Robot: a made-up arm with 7 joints.
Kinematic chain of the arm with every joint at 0, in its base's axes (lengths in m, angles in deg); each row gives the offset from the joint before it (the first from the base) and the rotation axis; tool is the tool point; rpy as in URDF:
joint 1: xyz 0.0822 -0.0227 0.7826 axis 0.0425 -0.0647 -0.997
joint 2: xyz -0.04 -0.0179 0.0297 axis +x
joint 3: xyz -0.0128 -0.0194 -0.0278 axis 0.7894 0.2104 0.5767
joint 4: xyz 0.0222 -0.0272 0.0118 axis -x
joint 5: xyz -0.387 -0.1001 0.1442 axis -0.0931 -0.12 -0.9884
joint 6: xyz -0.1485 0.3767 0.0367 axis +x
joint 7: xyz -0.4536 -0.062 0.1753 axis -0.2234 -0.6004 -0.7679
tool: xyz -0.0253 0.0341 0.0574 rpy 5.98 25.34 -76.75
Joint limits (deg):
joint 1: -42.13..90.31
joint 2: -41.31..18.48
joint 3: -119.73..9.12
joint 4: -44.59..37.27
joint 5: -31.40..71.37
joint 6: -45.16..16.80
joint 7: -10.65..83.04
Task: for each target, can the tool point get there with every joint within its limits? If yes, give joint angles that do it. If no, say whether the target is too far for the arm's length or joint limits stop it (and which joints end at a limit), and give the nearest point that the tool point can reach.
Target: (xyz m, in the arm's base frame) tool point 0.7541 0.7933 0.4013
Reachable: yes | joints 65.63 10.42 -88.99 -17.22 -4.64 -20.74 50.17
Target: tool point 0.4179 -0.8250 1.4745
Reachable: no: joint limits stop it (at a limit: joint 1, joint 2, joint 3, joint 4, joint 7) | nearest point -0.1363 -0.4573 1.5143 | short by 0.666 m
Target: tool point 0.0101 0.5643 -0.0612
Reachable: yes | joints 26.64 -25.46 -97.80 -37.08 15.10 6.55 21.83
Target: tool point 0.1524 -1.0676 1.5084
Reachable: no: joint limits stop it (at a limit: joint 1, joint 3, joint 4, joint 5, joint 6, joint 7) | nearest point -0.3213 -1.0610 1.2635 | short by 0.533 m
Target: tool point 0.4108 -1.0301 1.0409
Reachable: no: joint limits stop it (at a limit: joint 2, joint 3, joint 4, joint 5, joint 6) | nearest point 0.3109 -0.7131 0.7951 | short by 0.413 m
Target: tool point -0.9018 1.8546 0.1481
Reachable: no: too far | nearest point -0.4841 1.0574 0.4357 | short by 0.945 m
